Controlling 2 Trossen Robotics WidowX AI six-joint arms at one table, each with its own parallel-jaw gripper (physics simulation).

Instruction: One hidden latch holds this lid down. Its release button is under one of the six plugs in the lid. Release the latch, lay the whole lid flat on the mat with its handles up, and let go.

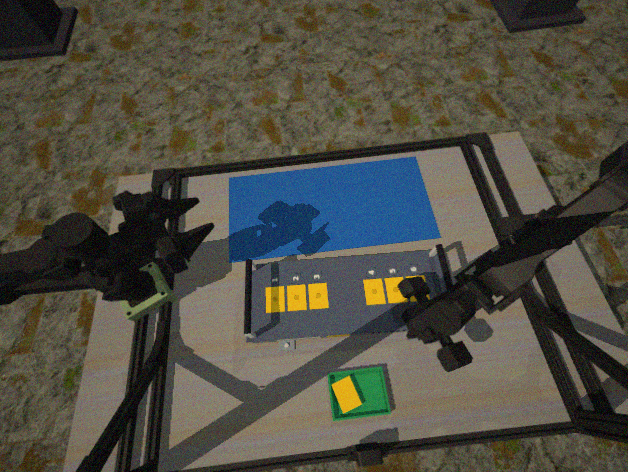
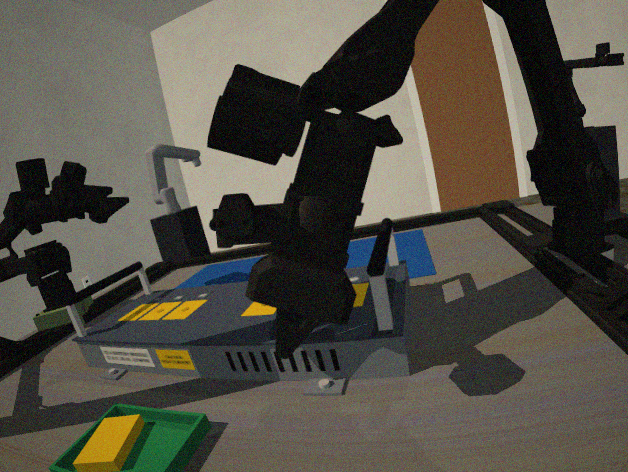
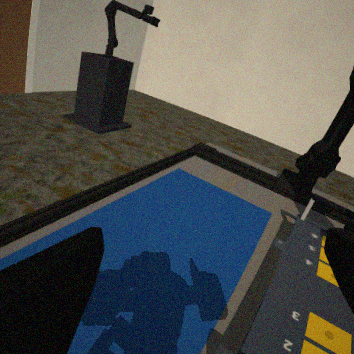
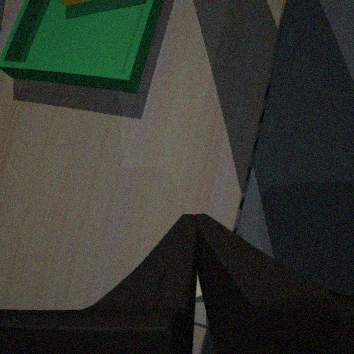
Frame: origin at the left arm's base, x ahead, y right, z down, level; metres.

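Where they show: left gripper, fingertip midpoint: (image 1: pixel 205 211) (image 2: pixel 121 195) (image 3: pixel 215 239); right gripper, fingertip midpoint: (image 1: pixel 408 337) (image 2: pixel 281 356) (image 4: pixel 193 225); left arm's base, origin of the base link: (image 1: pixel 140 289) (image 2: pixel 62 304); right arm's base, origin of the base link: (image 2: pixel 579 248) (image 3: pixel 300 188).
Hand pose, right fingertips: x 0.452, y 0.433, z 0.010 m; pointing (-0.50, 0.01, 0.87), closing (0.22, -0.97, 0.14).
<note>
Things, the pixels of their centre, and the offset from my right fingertips. "*": a spot on its surface instead. Level surfaces: height alone.
- grey lid, surface spot: (image 2: pixel 223 306) (image 1: pixel 346 292) * dz -0.006, dx -0.055, dy -0.153 m
- Yellow plugs numbered 1, body centre: (image 2: pixel 139 315) (image 1: pixel 275 299) dz +0.000, dx -0.200, dy -0.234 m
- blue mat, its level: dz +0.041 m
- green tray, surface spot: (image 2: pixel 195 421) * dz +0.033, dx -0.093, dy +0.014 m
- loose yellow block, body centre: (image 2: pixel 111 442) (image 1: pixel 346 394) dz +0.032, dx -0.177, dy +0.017 m
The grey lid (image 1: pixel 345 284) (image 2: pixel 223 306) (image 3: pixel 280 300) sits on its housing, with a black-barred handle at its left (image 1: pixel 248 299) (image 2: pixel 109 280) and right (image 1: pixel 443 268) (image 2: pixel 380 248) ends. Yellow plugs numbered 1 (image 1: pixel 275 299), 2 (image 1: pixel 296 297), 3 (image 1: pixel 318 295) and 4 (image 1: pixel 374 291) show flat in it; plugs 5 and 6 are partly hidden by the right arm. The blue mat (image 1: pixel 355 203) (image 3: pixel 200 200) lies behind. My left gripper (image 1: pixel 205 213) (image 3: pixel 215 239) is open and empty, left of the mat. My right gripper (image 4: pixel 193 225) (image 2: pixel 286 355) is shut and empty, pointing down near the lid's front right edge.
A green tray (image 1: pixel 387 390) (image 2: pixel 195 421) holding a loose yellow block (image 1: pixel 347 394) (image 2: pixel 109 440) is in front of the housing. Mounting tabs (image 1: pixel 287 345) (image 2: pixel 325 385) stick out at the housing's front. A dark frame (image 1: pixel 314 157) surrounds the work area.
</note>
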